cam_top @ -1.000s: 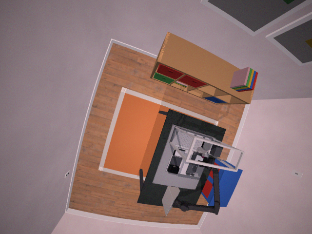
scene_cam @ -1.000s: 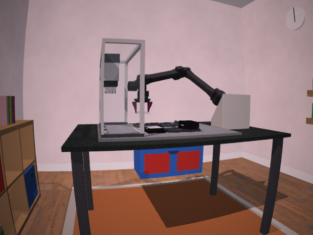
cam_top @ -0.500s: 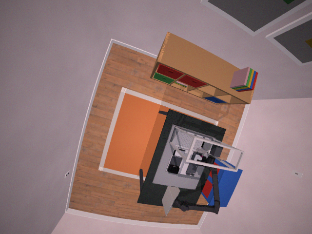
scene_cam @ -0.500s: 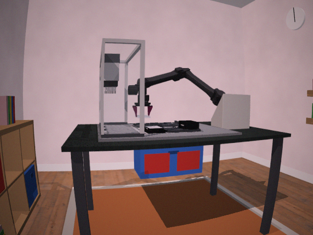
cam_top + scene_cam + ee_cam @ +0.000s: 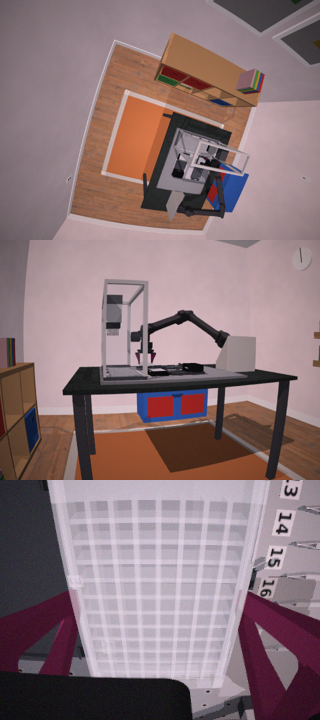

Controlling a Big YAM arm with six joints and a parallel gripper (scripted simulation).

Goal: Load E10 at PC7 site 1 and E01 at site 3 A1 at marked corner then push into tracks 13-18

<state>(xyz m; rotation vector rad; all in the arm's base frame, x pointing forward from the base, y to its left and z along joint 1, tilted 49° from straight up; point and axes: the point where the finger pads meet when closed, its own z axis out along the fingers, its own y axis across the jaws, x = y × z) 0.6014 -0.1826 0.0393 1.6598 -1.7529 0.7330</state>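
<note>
Now: the 384-well plate E10 260 mm to the left of my hand and 20 mm below it. From my hand the other things lie so: plate carrier PC7: 100 mm behind, 20 mm below; dark nest: 260 mm to the left, 30 mm below; white 96-well plate E01: 10 mm below.
</note>
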